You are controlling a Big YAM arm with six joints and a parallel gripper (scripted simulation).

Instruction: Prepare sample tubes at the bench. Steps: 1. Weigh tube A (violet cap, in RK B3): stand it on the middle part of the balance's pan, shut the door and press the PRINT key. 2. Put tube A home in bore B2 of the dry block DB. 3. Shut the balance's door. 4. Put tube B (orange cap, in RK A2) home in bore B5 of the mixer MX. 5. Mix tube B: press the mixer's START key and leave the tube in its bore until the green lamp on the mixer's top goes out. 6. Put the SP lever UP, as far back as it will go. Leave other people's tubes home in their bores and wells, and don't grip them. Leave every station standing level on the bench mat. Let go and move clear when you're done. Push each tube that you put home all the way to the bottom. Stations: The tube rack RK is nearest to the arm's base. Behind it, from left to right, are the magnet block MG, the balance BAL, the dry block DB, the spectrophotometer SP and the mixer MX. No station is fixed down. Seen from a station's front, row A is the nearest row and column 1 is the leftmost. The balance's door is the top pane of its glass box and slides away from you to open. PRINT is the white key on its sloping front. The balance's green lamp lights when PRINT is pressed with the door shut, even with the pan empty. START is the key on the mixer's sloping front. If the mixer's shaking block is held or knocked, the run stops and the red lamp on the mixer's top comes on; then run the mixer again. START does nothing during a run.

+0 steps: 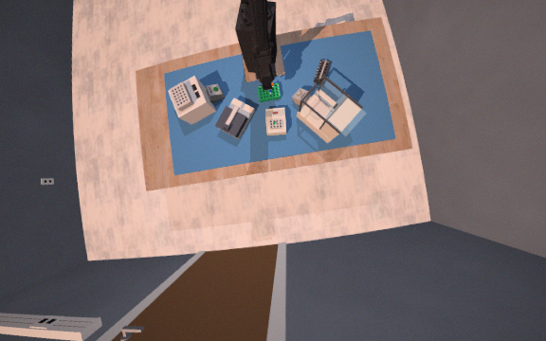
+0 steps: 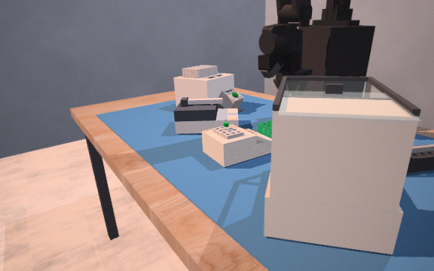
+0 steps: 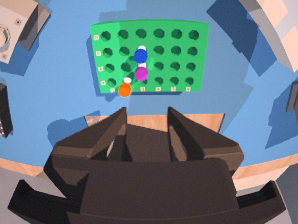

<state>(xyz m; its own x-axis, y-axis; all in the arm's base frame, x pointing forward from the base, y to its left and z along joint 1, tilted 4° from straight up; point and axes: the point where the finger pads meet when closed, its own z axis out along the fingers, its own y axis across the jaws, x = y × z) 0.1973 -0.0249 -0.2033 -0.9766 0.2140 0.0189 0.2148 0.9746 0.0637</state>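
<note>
Now: the blue-capped tube 7 cm below my hand and 3 cm ahead of it. Round my hand: dry block 21 cm ahead, 7 cm below, 3 cm to the right; rack 9 cm below, 2 cm ahead, 1 cm to the right; orange-capped tube 7 cm below, 2 cm to the left.
</note>
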